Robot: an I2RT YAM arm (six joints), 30 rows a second.
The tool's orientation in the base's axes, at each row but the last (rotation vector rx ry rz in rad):
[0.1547 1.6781 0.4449]
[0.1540 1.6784 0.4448]
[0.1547 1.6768 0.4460]
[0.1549 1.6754 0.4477]
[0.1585 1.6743 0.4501]
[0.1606 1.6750 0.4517]
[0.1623 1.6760 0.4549]
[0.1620 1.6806 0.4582]
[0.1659 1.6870 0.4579]
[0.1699 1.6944 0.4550]
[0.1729 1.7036 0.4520]
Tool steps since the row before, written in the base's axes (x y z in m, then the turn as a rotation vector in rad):
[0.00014 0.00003 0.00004 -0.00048 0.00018 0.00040]
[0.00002 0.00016 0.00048 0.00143 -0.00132 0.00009]
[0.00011 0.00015 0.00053 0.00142 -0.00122 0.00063]
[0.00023 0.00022 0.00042 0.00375 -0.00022 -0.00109]
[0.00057 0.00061 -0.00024 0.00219 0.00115 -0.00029]
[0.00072 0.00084 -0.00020 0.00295 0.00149 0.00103]
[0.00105 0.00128 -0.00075 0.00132 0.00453 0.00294]
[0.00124 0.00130 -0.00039 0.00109 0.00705 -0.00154]
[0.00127 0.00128 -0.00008 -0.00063 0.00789 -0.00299]
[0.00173 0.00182 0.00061 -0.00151 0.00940 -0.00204]
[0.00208 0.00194 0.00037 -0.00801 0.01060 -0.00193]
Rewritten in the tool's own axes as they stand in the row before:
[-0.00005 0.00002 0.00014 -0.00023 0.00039 -0.00047]
[-0.00039 0.00032 0.00001 -0.00078 -0.00139 0.00112]
[-0.00045 0.00032 0.00009 -0.00124 -0.00109 0.00108]
[-0.00035 0.00032 0.00023 0.00033 -0.00119 0.00371]
[0.00035 0.00038 0.00070 0.00033 0.00060 0.00239]
[0.00037 0.00058 0.00089 -0.00089 0.00130 0.00308]
[0.00098 0.00072 0.00135 -0.00127 0.00506 0.00193]
[0.00062 0.00084 0.00151 0.00378 0.00565 0.00266]
[0.00032 0.00094 0.00151 0.00572 0.00610 0.00130]
[-0.00021 0.00165 0.00198 0.00555 0.00797 0.00065]
[-0.00002 0.00162 0.00236 0.00711 0.01000 -0.00545]

